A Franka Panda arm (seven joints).
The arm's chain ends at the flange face. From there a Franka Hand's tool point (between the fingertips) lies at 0.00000 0.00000 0.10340 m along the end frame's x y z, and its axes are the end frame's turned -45 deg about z.
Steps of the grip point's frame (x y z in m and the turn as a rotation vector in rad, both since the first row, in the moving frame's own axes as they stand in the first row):
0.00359 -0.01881 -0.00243 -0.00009 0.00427 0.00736
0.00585 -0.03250 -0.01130 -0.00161 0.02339 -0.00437
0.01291 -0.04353 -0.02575 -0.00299 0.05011 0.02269
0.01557 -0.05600 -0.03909 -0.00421 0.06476 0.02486
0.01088 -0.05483 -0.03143 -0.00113 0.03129 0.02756
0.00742 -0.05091 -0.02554 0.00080 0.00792 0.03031
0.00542 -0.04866 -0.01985 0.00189 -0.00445 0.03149
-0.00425 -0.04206 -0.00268 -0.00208 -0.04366 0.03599
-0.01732 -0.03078 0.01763 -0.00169 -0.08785 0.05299
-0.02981 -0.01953 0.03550 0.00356 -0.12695 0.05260
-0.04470 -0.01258 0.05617 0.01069 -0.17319 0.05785
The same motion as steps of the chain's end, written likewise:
-0.01108 -0.01553 -0.00243 0.00296 0.00308 0.00736
-0.02067 -0.02552 -0.01127 0.01540 0.01768 -0.00437
-0.02557 -0.03651 -0.02562 0.03332 0.03755 0.02269
-0.03368 -0.04625 -0.03887 0.04282 0.04877 0.02486
-0.03348 -0.04429 -0.03138 0.02133 0.02292 0.02756
-0.03128 -0.04062 -0.02554 0.00617 0.00503 0.03031
-0.03011 -0.03842 -0.01985 -0.00181 -0.00448 0.03149
-0.02965 -0.03002 -0.00258 -0.03234 -0.02940 0.03599
-0.02755 -0.01589 0.01803 -0.06331 -0.06092 0.05299
-0.02514 -0.00147 0.03633 -0.08725 -0.09228 0.05260
-0.02679 0.01129 0.05772 -0.11490 -0.13002 0.05785

